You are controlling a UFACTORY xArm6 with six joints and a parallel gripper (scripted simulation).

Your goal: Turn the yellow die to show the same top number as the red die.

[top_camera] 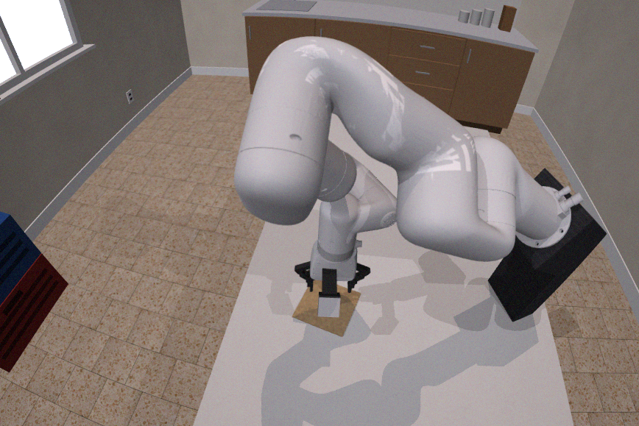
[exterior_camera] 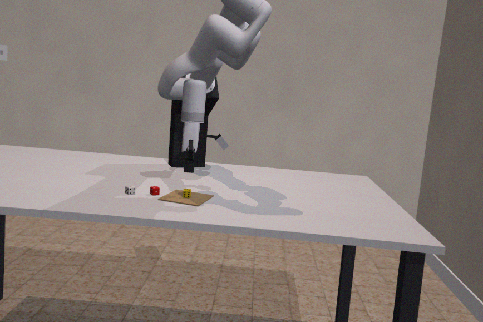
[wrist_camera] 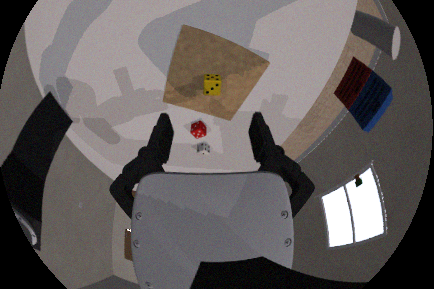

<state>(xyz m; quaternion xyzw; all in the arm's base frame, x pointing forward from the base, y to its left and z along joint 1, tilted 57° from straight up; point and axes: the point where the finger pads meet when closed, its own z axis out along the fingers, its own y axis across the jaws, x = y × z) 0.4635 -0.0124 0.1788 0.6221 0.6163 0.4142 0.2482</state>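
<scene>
Right now my hand is 90 mm above the yellow die. Round my hand: red die 110 mm to the right, 90 mm below, 10 mm behind; then mat 100 mm below; then white die 190 mm to the right, 90 mm below, 20 mm ahead.
</scene>
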